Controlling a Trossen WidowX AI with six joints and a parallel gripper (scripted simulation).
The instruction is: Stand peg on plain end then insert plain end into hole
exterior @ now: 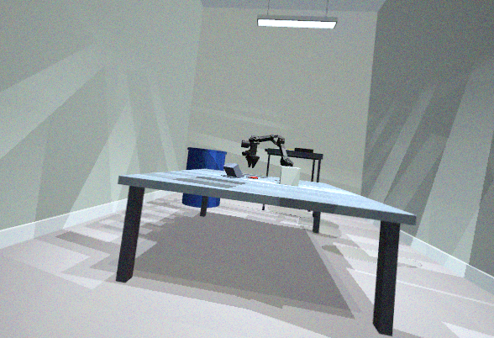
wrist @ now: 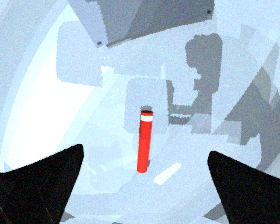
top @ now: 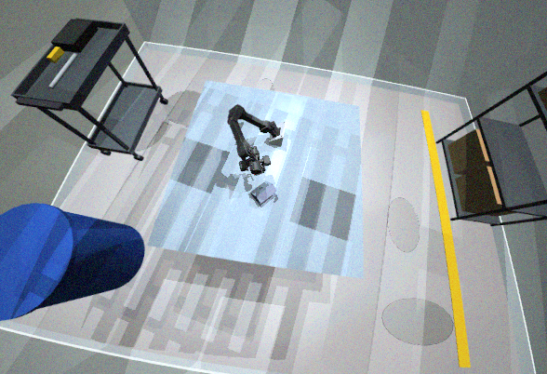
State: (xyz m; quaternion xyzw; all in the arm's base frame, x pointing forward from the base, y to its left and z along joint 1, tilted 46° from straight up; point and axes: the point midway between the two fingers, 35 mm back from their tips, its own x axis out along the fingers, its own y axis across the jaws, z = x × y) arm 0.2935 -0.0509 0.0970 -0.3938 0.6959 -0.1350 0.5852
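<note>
Right now my gripper tip is 80 mm above the peg, 10 mm to the left of it and 10 mm past it. Also, from my gripper tip: sloped panel: 130 mm ahead, 70 mm to the left, 40 mm below.
</note>
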